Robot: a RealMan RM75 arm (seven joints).
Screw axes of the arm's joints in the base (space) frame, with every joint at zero. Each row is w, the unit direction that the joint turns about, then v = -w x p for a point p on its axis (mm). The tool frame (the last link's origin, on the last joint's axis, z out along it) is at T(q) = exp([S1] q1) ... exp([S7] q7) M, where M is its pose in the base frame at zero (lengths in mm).
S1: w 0 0 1 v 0 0 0
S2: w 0 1 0 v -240.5 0 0
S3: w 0 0 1 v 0 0 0
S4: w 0 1 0 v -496.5 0 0
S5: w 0 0 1 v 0 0 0
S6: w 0 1 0 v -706.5 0 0
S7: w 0 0 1 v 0 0 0
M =
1 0 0 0
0 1 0 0
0 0 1 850.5
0 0 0 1
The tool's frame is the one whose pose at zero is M.
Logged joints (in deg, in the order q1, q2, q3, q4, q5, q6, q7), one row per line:
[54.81, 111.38, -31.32, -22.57, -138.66, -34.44, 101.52]
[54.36, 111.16, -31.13, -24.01, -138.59, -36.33, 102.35]
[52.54, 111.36, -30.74, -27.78, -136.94, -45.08, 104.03]
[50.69, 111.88, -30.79, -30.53, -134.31, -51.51, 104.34]
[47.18, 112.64, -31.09, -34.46, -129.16, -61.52, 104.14]
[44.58, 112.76, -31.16, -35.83, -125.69, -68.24, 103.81]
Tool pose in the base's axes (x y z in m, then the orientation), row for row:
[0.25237, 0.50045, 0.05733, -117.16, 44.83, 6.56]
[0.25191, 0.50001, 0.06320, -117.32, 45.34, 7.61]
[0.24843, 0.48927, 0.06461, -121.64, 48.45, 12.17]
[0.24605, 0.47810, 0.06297, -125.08, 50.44, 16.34]
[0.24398, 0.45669, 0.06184, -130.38, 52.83, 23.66]
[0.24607, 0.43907, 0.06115, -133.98, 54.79, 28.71]
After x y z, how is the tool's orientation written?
As a rotation vector, in degrees.
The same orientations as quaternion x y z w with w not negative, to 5 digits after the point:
[-0.82961, 0.31744, 0.04645, 0.45698]
[-0.82961, 0.32061, 0.05381, 0.45394]
[-0.84340, 0.33593, 0.08438, 0.41073]
[-0.85321, 0.34407, 0.11146, 0.37579]
[-0.86586, 0.35084, 0.15713, 0.32018]
[-0.87179, 0.35651, 0.18681, 0.27924]

